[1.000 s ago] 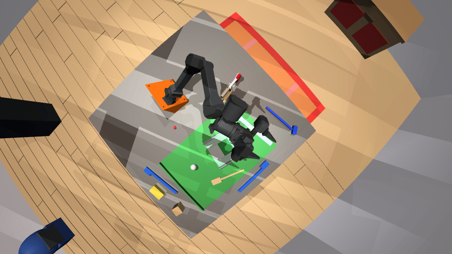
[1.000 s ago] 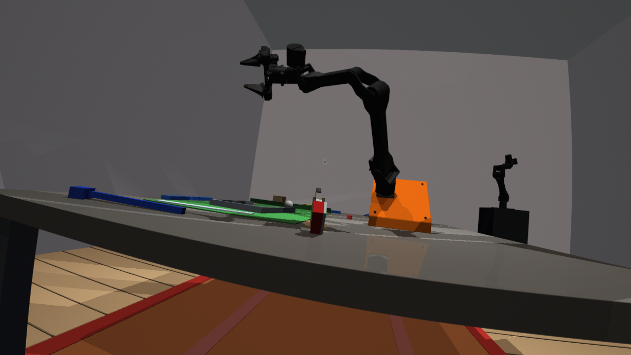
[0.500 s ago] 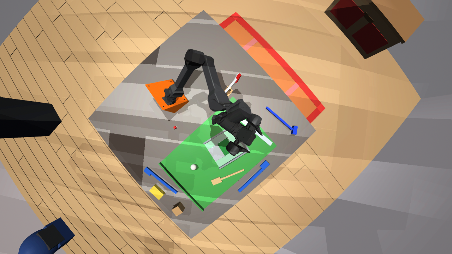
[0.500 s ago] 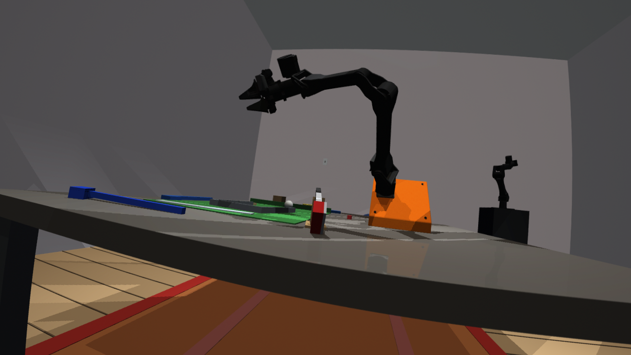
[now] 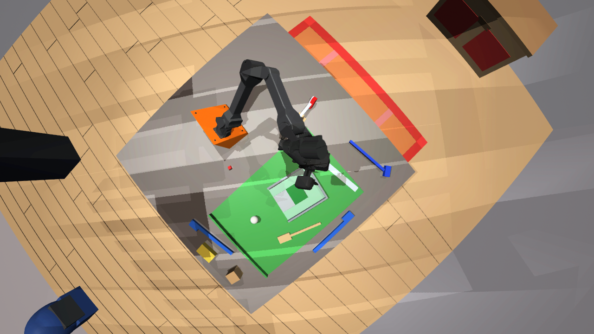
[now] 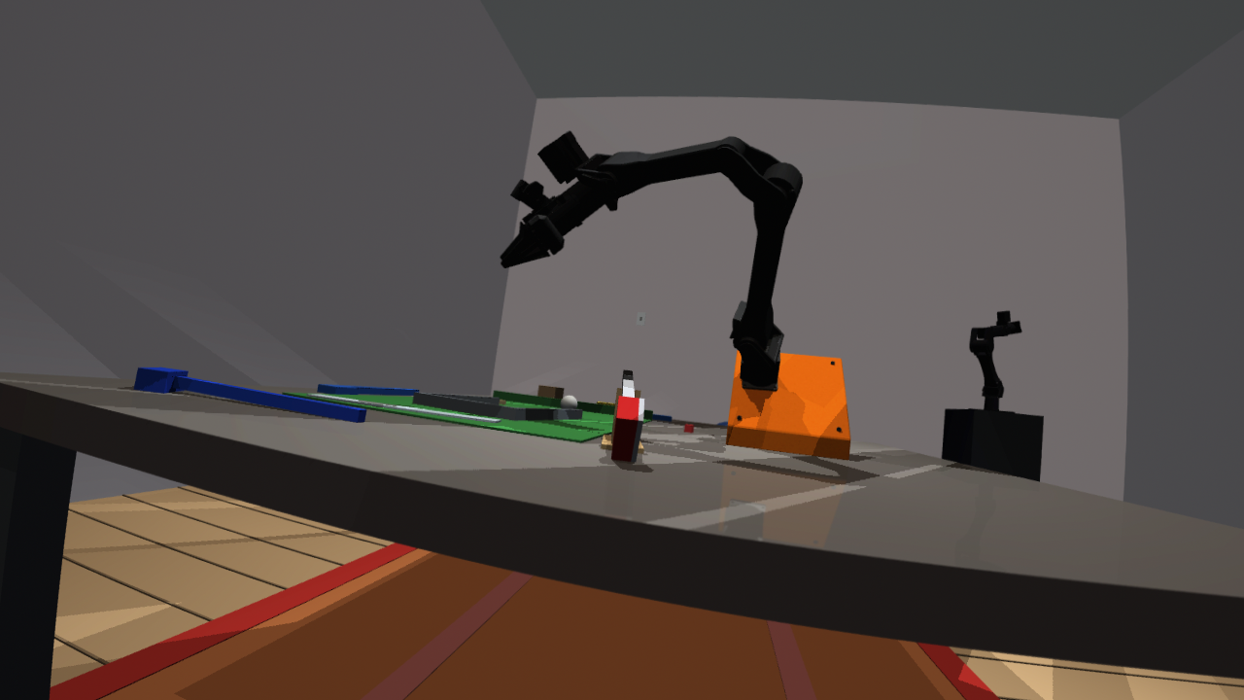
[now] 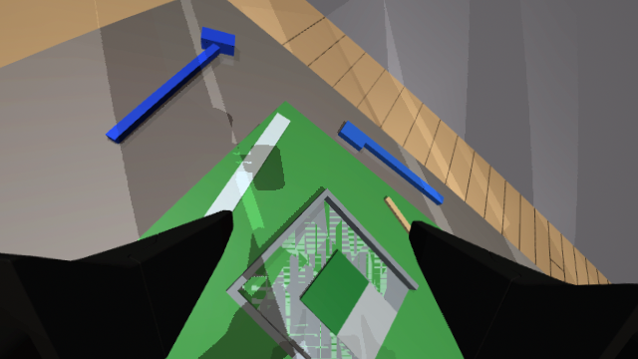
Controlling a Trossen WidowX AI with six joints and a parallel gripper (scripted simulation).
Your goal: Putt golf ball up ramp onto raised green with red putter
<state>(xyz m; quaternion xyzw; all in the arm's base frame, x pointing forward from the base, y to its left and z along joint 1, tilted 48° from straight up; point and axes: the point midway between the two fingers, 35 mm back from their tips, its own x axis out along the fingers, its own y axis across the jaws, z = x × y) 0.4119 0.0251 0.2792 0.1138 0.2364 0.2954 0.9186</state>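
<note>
Now: the wooden stand 260 mm behind my gripper tip, 230 mm below it and 90 mm to the left of it. Also, from my gripper tip: white golf ball (410 mm to the right, 230 mm below); then red putter (270 mm behind, 200 mm below, 120 mm to the left); then small red cube (340 mm to the right, 310 mm behind, 250 mm below).
</note>
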